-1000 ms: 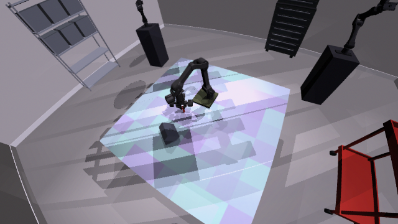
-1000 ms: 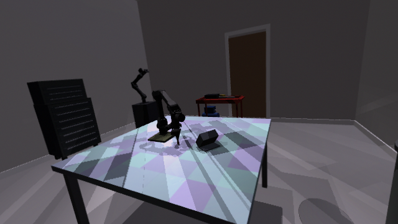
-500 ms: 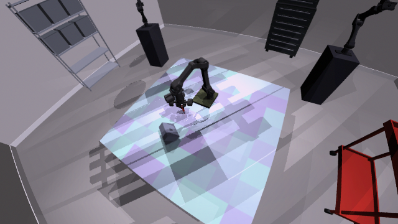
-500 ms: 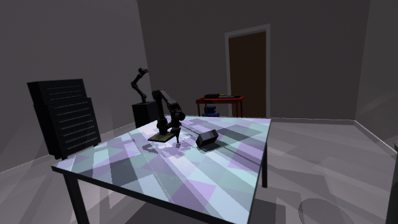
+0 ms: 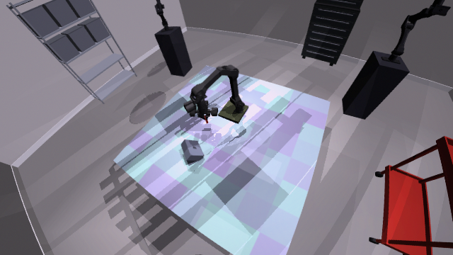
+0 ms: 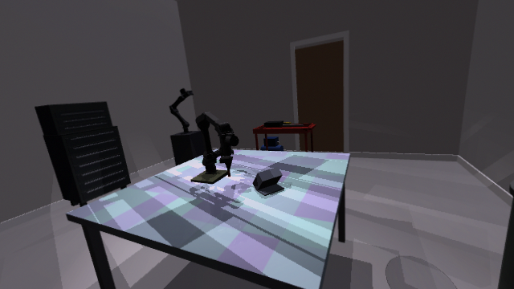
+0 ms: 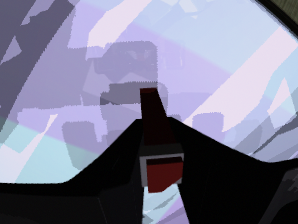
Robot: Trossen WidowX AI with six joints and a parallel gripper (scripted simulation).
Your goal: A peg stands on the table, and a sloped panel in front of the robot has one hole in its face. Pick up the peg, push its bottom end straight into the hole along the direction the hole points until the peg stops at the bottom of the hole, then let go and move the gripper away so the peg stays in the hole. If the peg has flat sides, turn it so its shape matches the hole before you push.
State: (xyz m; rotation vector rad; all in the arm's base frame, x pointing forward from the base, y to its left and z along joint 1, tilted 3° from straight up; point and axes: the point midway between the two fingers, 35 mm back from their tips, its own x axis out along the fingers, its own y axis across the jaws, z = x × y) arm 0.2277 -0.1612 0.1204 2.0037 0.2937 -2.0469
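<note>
My gripper tip is now 23 cm short of the grey sloped panel and 5 cm above it. Also, from my gripper tip: red peg 2 cm above.
</note>
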